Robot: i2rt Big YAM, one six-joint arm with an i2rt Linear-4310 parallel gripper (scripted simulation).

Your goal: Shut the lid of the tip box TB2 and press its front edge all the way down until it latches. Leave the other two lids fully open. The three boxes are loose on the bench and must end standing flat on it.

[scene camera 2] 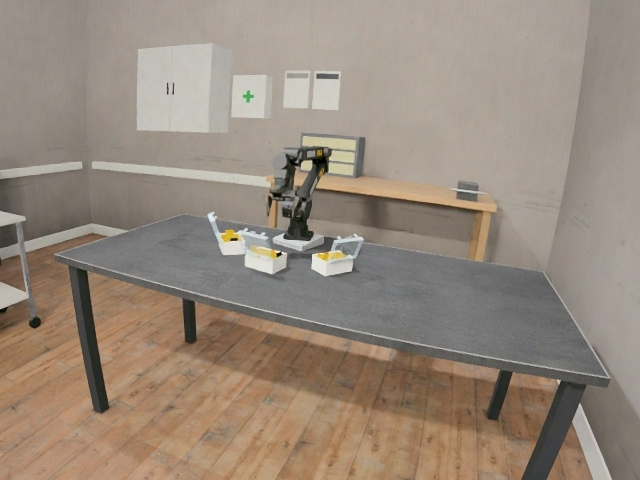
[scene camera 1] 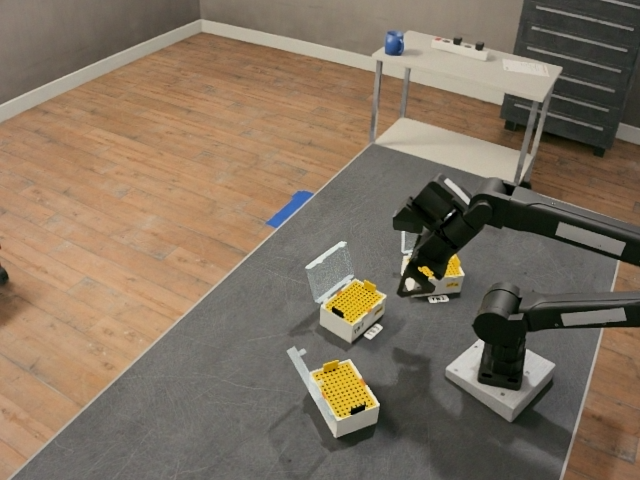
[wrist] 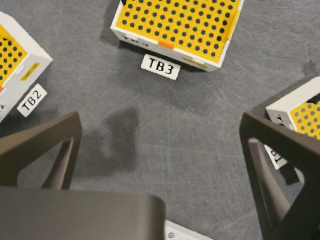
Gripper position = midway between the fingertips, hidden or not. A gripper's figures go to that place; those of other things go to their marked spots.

Labels:
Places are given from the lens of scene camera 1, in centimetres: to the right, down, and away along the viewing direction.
gripper (scene camera 1: 405, 280): 17, 8, 119
tip box (scene camera 1: 449, 284): 30, 10, 139
tip box (scene camera 1: 341, 426): 4, 33, 107
tip box (scene camera 1: 349, 332): 6, 19, 126

